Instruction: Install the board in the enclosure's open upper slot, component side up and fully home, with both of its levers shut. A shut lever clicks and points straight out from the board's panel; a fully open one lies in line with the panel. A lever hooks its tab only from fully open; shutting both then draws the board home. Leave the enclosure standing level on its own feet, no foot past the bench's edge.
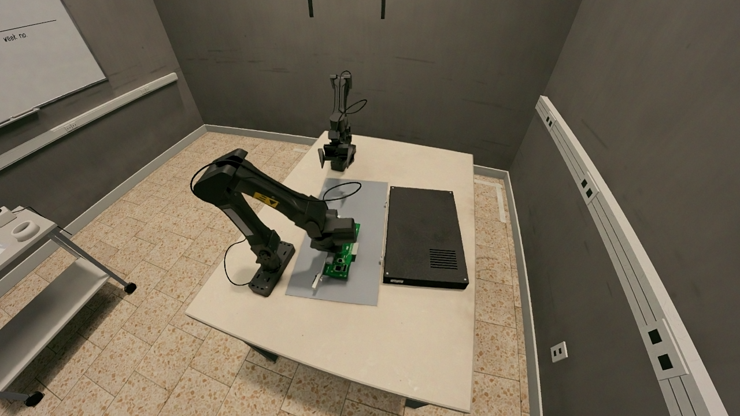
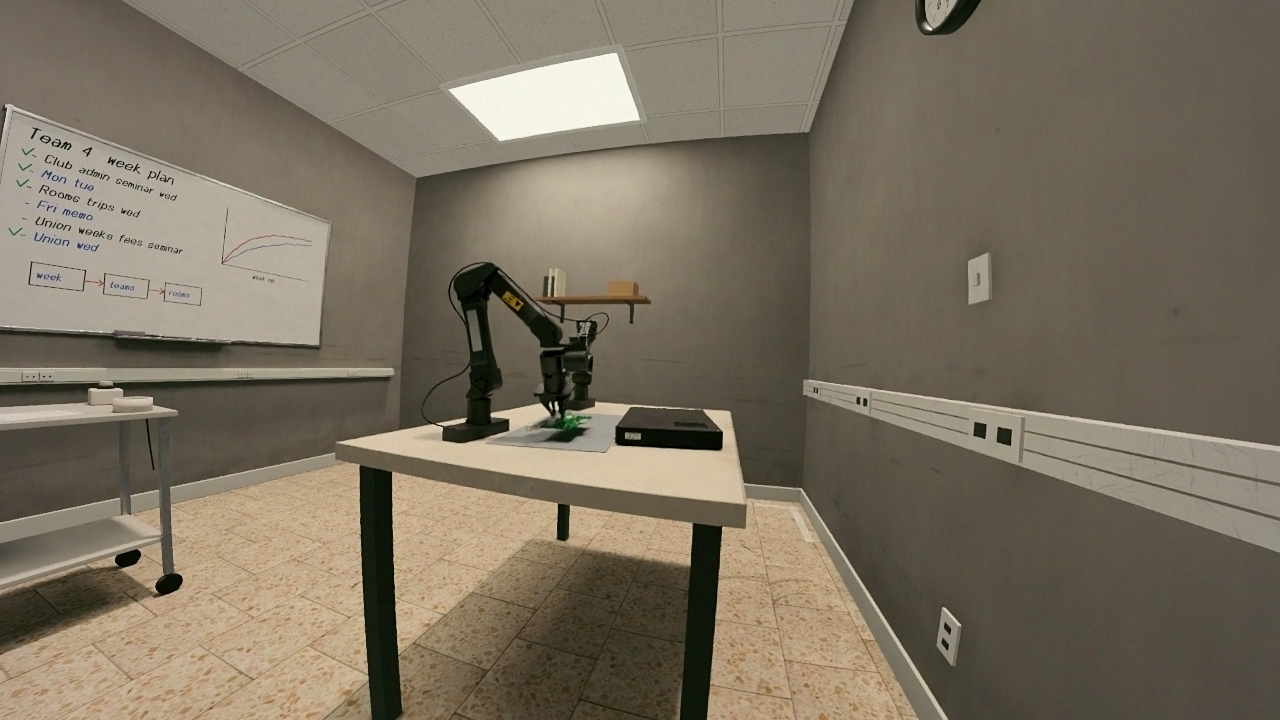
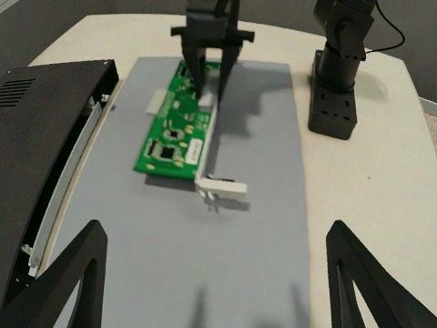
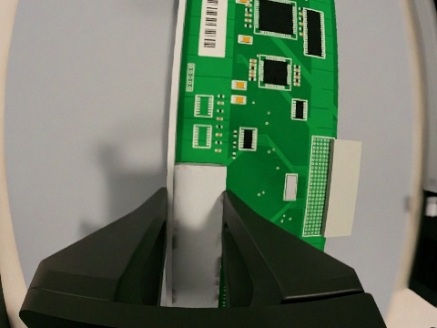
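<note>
My right hand is 10 mm past the grey mat, 120 mm to the right of it and 60 mm above it. Round my right hand: black enclosure (260 mm ahead, 170 mm to the left, 20 mm below).
</note>
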